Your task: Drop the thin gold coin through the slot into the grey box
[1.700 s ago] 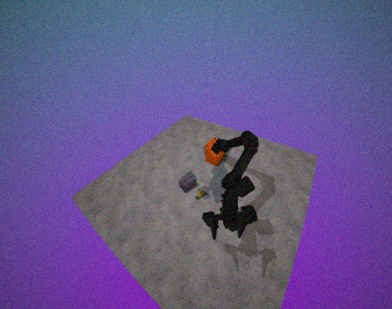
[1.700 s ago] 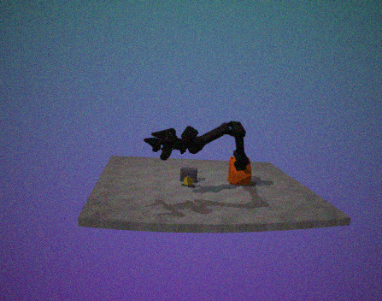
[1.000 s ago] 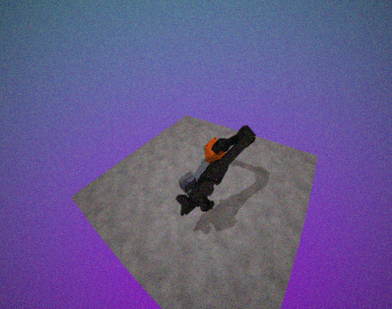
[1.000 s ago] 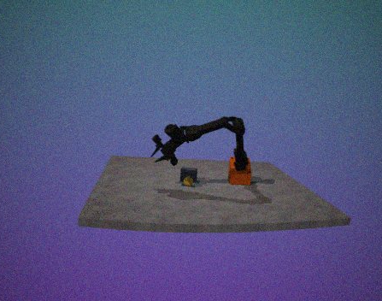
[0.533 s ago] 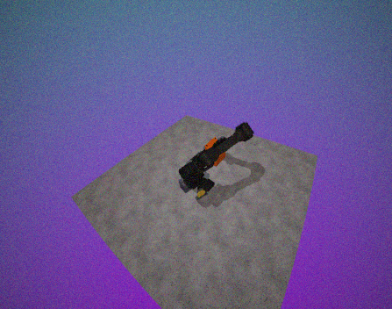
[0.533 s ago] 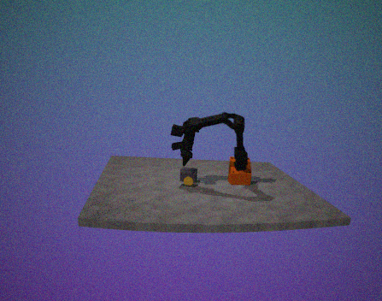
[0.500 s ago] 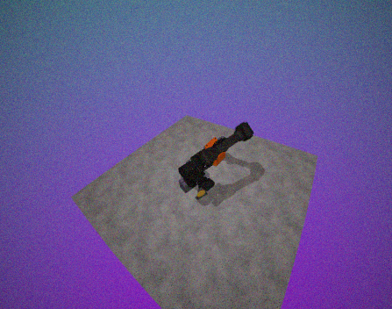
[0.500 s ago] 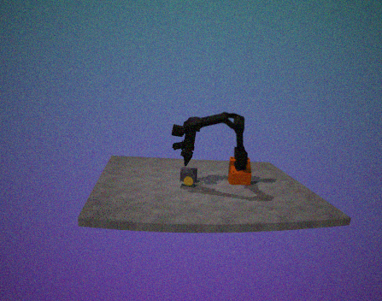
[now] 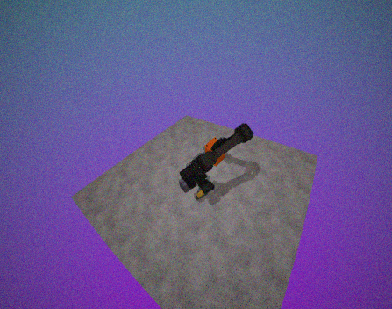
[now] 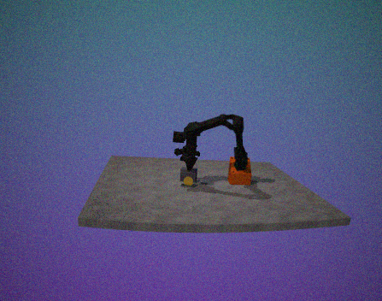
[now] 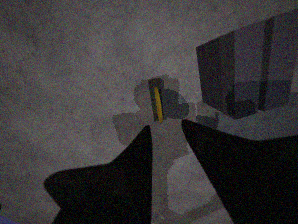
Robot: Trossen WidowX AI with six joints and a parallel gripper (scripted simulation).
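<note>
Right now my gripper tip is 60 mm above the gold coin.
</note>
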